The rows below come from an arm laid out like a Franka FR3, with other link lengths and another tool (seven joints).
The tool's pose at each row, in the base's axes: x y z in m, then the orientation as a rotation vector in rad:
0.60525 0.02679 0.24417 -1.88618 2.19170 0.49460
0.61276 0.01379 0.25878 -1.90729 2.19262 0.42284
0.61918 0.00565 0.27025 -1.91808 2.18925 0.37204
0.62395 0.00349 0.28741 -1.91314 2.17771 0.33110
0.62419 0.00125 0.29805 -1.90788 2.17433 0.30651
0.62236 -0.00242 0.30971 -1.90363 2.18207 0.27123
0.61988 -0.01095 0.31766 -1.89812 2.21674 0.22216
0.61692 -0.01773 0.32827 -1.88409 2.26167 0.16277
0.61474 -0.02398 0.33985 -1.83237 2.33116 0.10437
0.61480 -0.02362 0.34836 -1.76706 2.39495 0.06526
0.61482 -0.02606 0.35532 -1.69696 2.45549 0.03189
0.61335 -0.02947 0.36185 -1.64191 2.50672 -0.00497
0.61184 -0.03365 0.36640 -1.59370 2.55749 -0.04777
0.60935 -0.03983 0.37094 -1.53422 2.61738 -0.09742
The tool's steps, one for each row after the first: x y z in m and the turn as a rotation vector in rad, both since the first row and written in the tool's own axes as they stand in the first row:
0.00531 -0.00733 -0.01889 0.03289 0.03572 -0.01479
0.00750 -0.01335 -0.03296 0.05879 0.05713 -0.02565
0.00238 -0.01632 -0.04990 0.08887 0.06223 -0.03383
0.00047 -0.01560 -0.06058 0.10674 0.06631 -0.03582
-0.00017 -0.01290 -0.07263 0.12618 0.08148 -0.03288
0.00510 -0.01061 -0.08307 0.14381 0.11696 -0.01545
0.00787 -0.00731 -0.09527 0.16623 0.15841 0.01030
0.00968 -0.00460 -0.10820 0.19487 0.19509 0.06498
0.00620 -0.00362 -0.11592 0.21973 0.21576 0.12382
0.00586 -0.00314 -0.12327 0.24306 0.23190 0.18370
0.00681 -0.00136 -0.13050 0.26350 0.25295 0.23210
0.00920 0.00013 -0.13621 0.28238 0.28091 0.27685
0.01359 0.00233 -0.14260 0.30322 0.31414 0.33086

